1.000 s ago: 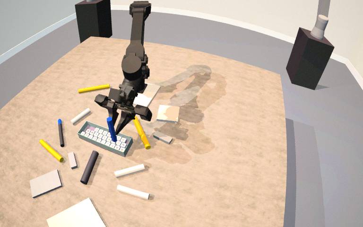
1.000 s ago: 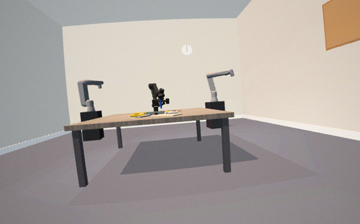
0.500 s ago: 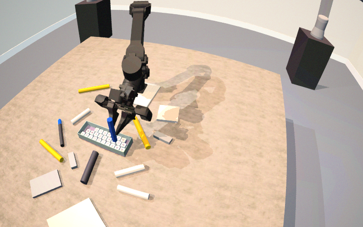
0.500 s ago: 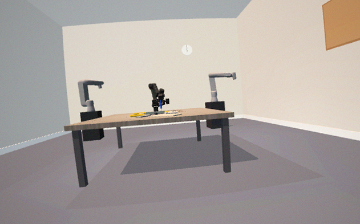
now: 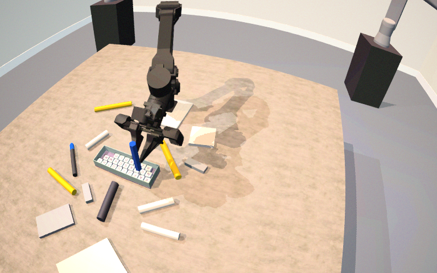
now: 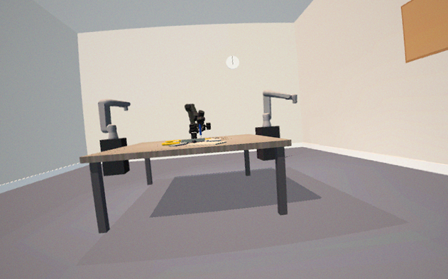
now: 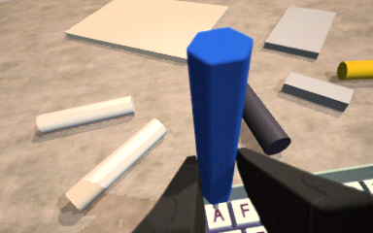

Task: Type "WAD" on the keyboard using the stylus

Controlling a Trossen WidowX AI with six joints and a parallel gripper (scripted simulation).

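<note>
My gripper tip is 140 mm to the left of the W key, 70 mm above it and 30 mm past it. The rest, counted from my gripper tip: blue stylus: 20 mm below; yellow cylinder: 270 mm behind, 250 mm to the right, 80 mm below.
</note>
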